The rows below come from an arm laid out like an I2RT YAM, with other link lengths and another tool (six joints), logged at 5 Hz.
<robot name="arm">
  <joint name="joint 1" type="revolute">
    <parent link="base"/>
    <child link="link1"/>
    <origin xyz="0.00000 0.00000 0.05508"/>
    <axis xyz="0 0 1"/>
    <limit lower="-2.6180" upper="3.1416"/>
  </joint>
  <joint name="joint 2" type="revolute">
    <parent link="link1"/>
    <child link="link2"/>
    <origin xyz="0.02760 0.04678 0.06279"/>
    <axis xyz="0 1 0"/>
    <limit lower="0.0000" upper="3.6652"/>
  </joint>
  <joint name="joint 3" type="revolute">
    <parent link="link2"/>
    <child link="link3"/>
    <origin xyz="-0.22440 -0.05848 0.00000"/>
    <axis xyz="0 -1 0"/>
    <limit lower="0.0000" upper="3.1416"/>
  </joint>
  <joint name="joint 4" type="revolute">
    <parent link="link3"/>
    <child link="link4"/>
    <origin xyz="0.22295 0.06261 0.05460"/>
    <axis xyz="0 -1 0"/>
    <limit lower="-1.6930" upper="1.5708"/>
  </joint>
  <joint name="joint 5" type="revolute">
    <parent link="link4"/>
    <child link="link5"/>
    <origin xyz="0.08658 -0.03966 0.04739"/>
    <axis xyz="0 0 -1"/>
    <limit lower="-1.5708" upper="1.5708"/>
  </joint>
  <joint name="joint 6" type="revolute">
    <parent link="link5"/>
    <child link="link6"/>
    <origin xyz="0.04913 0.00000 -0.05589"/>
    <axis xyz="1 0 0"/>
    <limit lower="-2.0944" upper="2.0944"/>
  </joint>
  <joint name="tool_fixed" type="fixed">
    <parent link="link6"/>
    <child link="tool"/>
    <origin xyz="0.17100 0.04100 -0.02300" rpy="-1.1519 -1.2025 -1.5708"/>
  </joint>
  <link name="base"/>
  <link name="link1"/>
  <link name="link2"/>
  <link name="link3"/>
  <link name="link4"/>
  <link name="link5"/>
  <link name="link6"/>
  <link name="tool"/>
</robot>
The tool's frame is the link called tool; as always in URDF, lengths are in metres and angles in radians.
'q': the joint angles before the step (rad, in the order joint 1, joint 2, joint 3, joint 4, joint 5, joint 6). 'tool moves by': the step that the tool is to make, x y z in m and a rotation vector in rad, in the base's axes. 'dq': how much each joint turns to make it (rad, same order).
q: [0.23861 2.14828 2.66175 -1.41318 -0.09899 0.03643]
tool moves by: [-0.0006 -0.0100 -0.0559 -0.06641 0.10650 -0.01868]
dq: [-0.00035 0.00074 -0.19588 0.07684 0.04274 -0.00761]
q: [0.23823 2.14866 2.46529 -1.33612 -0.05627 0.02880]
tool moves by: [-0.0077 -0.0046 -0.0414 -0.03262 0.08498 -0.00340]
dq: [-0.00005 0.00704 -0.13590 0.05253 0.01181 -0.00272]
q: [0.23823 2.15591 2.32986 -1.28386 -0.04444 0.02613]
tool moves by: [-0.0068 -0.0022 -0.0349 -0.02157 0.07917 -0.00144]
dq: [0.00010 0.04702 -0.05025 0.01527 0.00270 0.00048]
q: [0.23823 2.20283 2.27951 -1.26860 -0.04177 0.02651]
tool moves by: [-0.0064 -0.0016 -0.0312 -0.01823 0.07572 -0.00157]
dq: [0.00001 0.06689 -0.00682 -0.00410 0.00038 0.00154]
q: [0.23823 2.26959 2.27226 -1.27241 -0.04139 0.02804]
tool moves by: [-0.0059 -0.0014 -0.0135 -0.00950 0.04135 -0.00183]
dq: [-0.00002 0.02969 -0.00086 -0.01180 -0.00001 0.00188]
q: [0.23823 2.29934 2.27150 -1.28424 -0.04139 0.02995]
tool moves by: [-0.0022 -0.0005 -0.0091 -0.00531 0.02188 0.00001]
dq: [0.00008 0.02160 0.00019 -0.00111 0.00001 0.00007]
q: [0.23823 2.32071 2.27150 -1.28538 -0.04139 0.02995]
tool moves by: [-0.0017 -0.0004 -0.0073 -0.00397 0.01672 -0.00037]
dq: [0.00001 0.01660 -0.00141 0.00085 0.00000 0.00039]
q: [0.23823 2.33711 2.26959 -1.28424 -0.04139 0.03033]
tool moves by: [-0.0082 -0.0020 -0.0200 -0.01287 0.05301 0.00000]
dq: [-0.00002 0.04054 -0.01235 -0.00165 -0.00001 -0.00002]
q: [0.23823 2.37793 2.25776 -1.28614 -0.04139 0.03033]
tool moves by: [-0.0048 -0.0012 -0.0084 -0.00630 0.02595 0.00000]
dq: [-0.00008 0.01728 -0.00528 -0.00414 -0.00001 -0.00008]
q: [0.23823 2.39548 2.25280 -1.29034 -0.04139 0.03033]
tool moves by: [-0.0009 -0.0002 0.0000 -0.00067 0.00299 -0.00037]
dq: [0.00002 -0.00001 0.00013 -0.00318 0.00000 0.00040]
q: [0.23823 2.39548 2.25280 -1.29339 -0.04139 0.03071]
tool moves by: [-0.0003 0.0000 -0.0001 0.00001 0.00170 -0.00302]
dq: [0.00001 0.00029 0.00004 -0.00128 0.00000 0.00306]
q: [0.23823 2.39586 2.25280 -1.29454 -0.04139 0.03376]
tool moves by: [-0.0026 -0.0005 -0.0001 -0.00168 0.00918 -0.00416]
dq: [0.00009 -0.00016 -0.00046 -0.00884 0.00002 0.00429]
